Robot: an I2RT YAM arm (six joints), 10 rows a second.
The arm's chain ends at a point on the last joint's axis. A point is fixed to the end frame.
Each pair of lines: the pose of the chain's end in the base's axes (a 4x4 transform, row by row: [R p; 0 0 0 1], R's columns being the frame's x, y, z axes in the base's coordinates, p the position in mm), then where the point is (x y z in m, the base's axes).
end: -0.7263, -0.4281, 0.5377, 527.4; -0.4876, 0.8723, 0.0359, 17.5; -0.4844, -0.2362, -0.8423, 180.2; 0, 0, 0, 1
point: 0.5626 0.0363 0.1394
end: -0.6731, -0.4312, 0.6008, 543.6; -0.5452, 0.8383, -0.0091, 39.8; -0.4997, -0.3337, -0.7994, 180.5; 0, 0, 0, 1
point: 0.5814 0.0567 0.1412
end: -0.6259, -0.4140, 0.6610, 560.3; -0.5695, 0.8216, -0.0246, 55.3; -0.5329, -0.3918, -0.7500, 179.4; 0, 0, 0, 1
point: 0.6008 0.0716 0.1426
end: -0.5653, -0.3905, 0.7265, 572.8; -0.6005, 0.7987, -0.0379, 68.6; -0.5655, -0.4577, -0.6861, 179.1; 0, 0, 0, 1
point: 0.6162 0.0843 0.1455
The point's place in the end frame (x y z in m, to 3 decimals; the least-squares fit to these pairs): -0.015 0.011 0.054
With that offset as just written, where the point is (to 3 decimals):
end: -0.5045, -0.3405, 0.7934, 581.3; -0.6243, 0.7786, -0.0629, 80.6; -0.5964, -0.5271, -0.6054, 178.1; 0, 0, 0, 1
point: 0.628 0.095 0.149
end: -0.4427, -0.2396, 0.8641, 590.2; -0.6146, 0.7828, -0.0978, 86.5; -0.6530, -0.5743, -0.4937, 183.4; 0, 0, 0, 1
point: 0.641 0.099 0.160
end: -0.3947, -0.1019, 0.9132, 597.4; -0.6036, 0.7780, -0.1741, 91.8; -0.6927, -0.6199, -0.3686, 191.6; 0, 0, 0, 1
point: 0.652 0.100 0.175
